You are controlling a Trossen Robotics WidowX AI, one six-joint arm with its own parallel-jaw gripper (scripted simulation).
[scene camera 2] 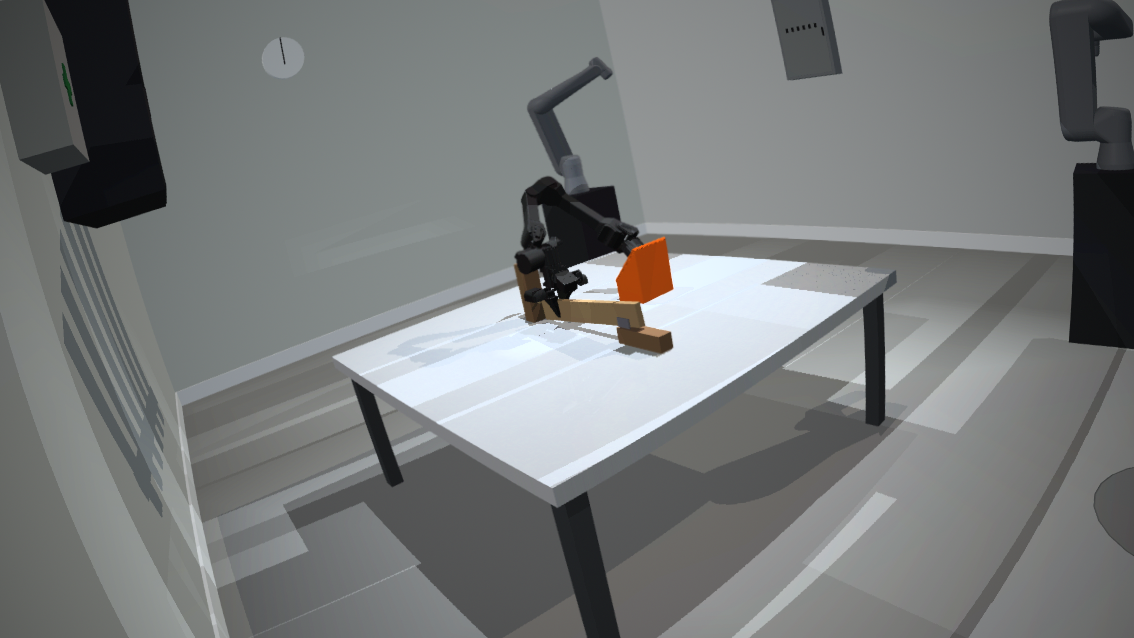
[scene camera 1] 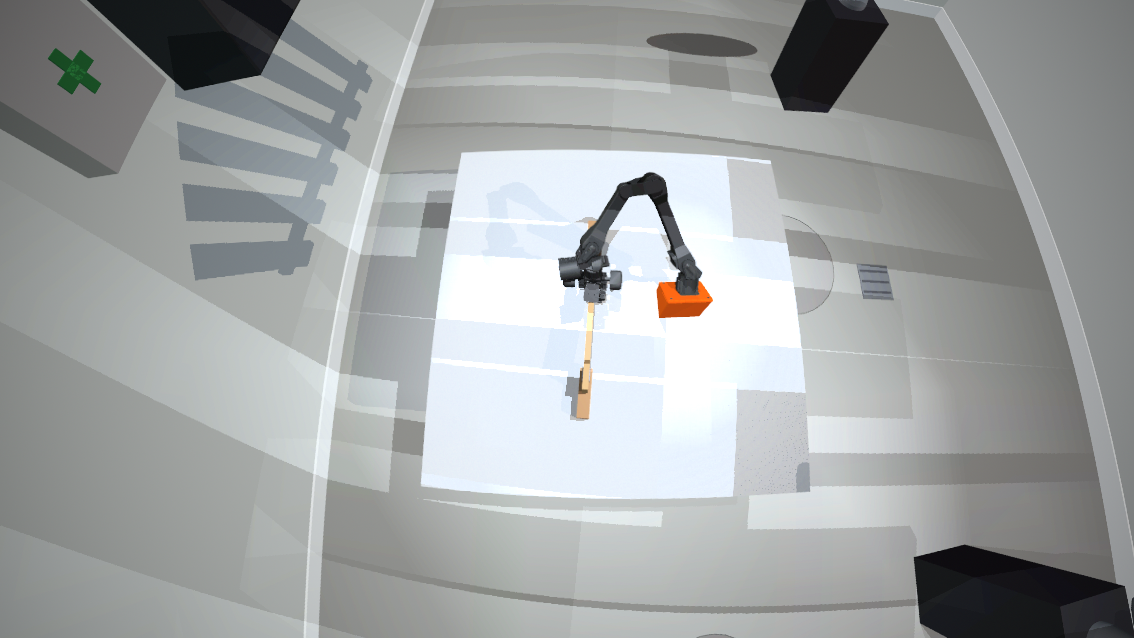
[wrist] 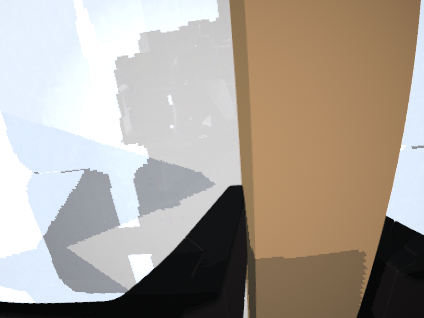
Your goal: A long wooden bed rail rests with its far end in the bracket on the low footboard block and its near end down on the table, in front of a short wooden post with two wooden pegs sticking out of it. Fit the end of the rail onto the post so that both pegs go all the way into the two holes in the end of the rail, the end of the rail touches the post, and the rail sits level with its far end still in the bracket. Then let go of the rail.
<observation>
The pictures show: the gripper and a wooden bed rail.
The gripper also shows in scene camera 1 and in the wrist view.
</observation>
